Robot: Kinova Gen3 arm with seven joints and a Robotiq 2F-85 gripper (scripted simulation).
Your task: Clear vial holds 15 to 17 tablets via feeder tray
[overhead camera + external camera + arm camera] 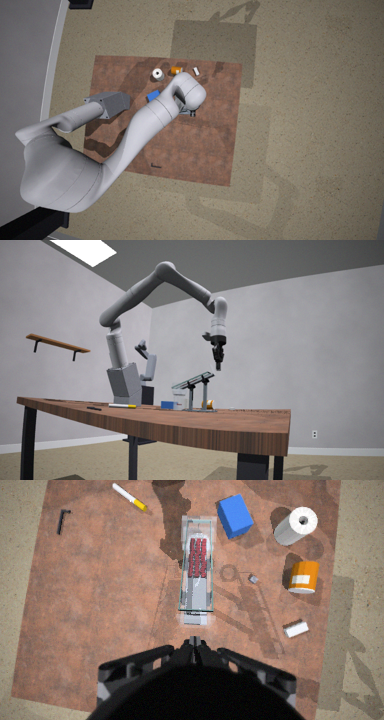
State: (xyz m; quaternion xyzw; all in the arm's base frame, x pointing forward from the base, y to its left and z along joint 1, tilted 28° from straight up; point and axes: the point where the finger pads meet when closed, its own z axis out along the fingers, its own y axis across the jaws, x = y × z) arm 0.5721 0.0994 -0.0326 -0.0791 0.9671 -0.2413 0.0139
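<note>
Right now the feeder tray is 10 cm behind my hand, 5 cm below it and 1 cm to the right of it. Round my hand: small white block (29 cm to the left, 20 cm below, 4 cm behind); clear vial (20 cm behind, 17 cm below, 3 cm to the right); small grey piece (20 cm below, 15 cm behind, 14 cm to the left).
</note>
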